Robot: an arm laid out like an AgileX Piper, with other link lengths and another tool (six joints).
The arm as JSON. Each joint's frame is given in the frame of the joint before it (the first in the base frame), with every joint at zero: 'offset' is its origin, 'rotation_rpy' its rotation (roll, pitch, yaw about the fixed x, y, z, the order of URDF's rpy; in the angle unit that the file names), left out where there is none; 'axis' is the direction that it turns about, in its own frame. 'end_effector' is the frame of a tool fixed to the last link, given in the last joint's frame.
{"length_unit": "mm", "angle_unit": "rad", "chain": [
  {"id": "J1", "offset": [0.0, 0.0, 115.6], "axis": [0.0, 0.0, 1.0]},
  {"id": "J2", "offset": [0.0, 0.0, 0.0], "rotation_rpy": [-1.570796, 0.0, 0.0], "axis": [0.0, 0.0, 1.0]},
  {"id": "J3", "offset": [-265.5, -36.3, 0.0], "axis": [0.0, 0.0, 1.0]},
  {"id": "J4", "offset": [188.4, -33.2, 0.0], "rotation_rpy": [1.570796, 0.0, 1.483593], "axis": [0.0, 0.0, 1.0]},
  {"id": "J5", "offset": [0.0, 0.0, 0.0], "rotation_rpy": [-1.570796, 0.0, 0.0], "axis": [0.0, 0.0, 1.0]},
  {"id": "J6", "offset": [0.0, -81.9, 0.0], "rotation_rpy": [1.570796, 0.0, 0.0], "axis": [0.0, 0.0, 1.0]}
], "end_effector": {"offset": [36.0, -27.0, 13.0], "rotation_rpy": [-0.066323, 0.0, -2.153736]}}
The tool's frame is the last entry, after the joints.
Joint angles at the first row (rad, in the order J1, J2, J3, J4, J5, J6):
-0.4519 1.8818 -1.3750 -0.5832 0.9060 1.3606
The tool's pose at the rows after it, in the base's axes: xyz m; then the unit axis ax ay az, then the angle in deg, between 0 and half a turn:
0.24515 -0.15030 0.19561 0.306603 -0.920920 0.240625 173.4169
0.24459 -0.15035 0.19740 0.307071 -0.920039 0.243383 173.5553
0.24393 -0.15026 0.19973 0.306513 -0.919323 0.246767 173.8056
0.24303 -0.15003 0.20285 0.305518 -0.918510 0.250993 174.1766
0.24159 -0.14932 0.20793 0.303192 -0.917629 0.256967 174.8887
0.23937 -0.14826 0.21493 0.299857 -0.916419 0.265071 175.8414
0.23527 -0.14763 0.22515 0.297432 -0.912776 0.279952 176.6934
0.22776 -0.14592 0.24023 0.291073 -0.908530 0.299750 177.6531
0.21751 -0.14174 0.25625 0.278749 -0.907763 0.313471 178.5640
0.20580 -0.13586 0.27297 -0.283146 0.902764 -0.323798 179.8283
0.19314 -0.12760 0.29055 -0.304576 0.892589 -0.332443 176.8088
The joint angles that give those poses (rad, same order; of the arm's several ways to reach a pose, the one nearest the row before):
-0.4519 1.8767 -1.3750 -0.5848 0.9060 1.3594
-0.4519 1.8708 -1.3750 -0.5872 0.9060 1.3578
-0.4519 1.8628 -1.3751 -0.5894 0.9060 1.3578
-0.4519 1.8520 -1.3750 -0.5913 0.9060 1.3578
-0.4519 1.8341 -1.3750 -0.5913 0.9060 1.3578
-0.4519 1.8092 -1.3750 -0.5913 0.9067 1.3579
-0.4519 1.7738 -1.3750 -0.6030 0.9102 1.3568
-0.4519 1.7203 -1.3750 -0.6186 0.9241 1.3568
-0.4519 1.6596 -1.3750 -0.6208 0.9543 1.3568
-0.4519 1.5916 -1.3750 -0.5986 0.9730 1.3119
-0.4519 1.5137 -1.3750 -0.5436 0.9730 1.2225

